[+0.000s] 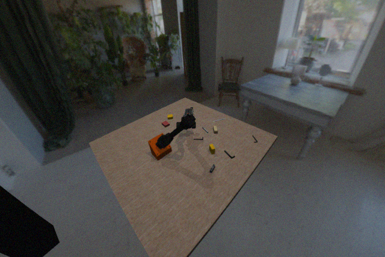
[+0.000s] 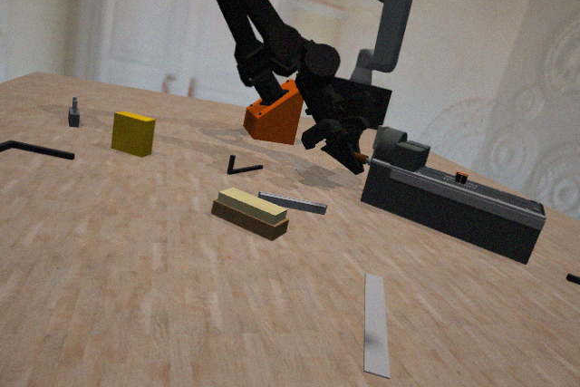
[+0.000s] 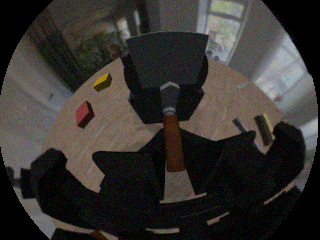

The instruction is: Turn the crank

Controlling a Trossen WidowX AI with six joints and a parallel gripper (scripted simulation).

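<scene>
Right now the brown crank handle is 30 mm above my gripper tip, 20 mm behind it and 10 mm to the right of it. From my gripper tip the other things lie so: red pointer: 130 mm ahead, 90 mm to the left, 50 mm above; then red block: 240 mm to the left, 70 mm behind, 20 mm below; then grey bar: 170 mm to the right, 80 mm ahead, 30 mm below.
</scene>
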